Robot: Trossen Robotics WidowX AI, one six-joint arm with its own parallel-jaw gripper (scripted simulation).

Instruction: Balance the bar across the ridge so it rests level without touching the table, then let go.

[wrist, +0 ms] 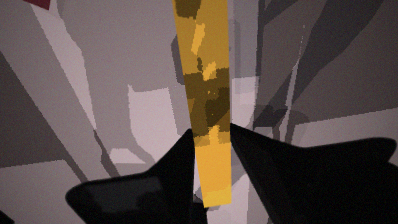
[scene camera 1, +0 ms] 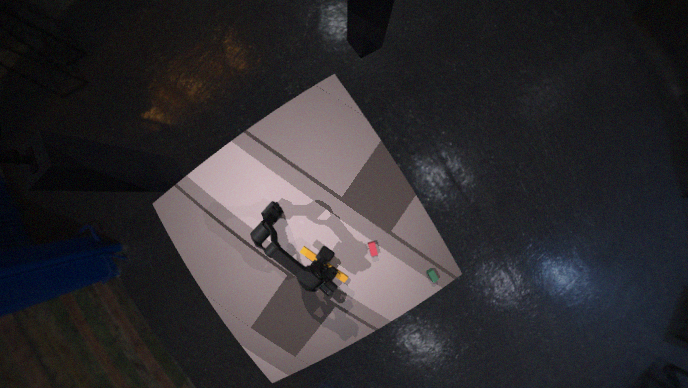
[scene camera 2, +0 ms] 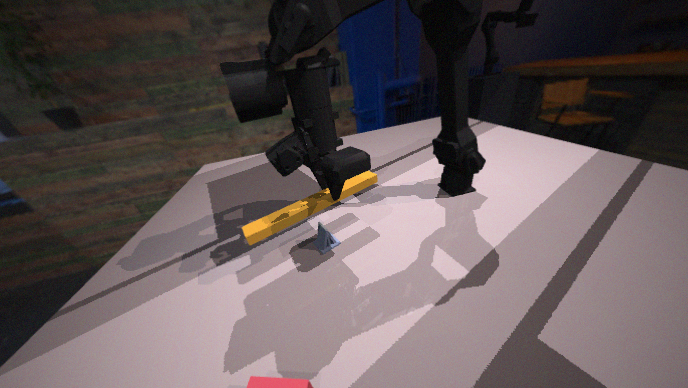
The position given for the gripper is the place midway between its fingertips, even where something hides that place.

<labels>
The gripper [scene camera 2: 331,195] holds a yellow bar [scene camera 2: 260,229].
</labels>
